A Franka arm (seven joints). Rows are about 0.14 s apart.
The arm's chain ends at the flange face. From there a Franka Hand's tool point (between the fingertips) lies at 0.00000 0.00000 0.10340 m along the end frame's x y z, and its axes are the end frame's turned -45 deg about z.
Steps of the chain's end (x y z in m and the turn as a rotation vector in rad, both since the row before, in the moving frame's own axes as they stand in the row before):
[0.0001 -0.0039 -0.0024 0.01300 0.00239 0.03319]
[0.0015 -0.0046 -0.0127 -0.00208 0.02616 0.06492]
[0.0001 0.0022 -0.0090 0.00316 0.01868 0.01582]
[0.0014 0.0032 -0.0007 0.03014 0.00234 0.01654]
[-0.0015 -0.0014 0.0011 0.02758 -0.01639 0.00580]
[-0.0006 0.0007 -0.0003 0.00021 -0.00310 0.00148]
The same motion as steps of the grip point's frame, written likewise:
[0.0040 -0.0034 -0.0024 0.00750 0.01088 0.03319]
[0.0060 -0.0001 -0.0127 -0.01997 0.01703 0.06492]
[0.0001 0.0028 -0.0090 -0.01097 0.01544 0.01582]
[0.0011 0.0012 -0.0007 0.01966 0.02297 0.01654]
[0.0008 -0.0053 0.0010 0.03109 0.00791 0.00580]
[-0.0011 -0.0002 -0.0003 0.00234 -0.00204 0.00148]

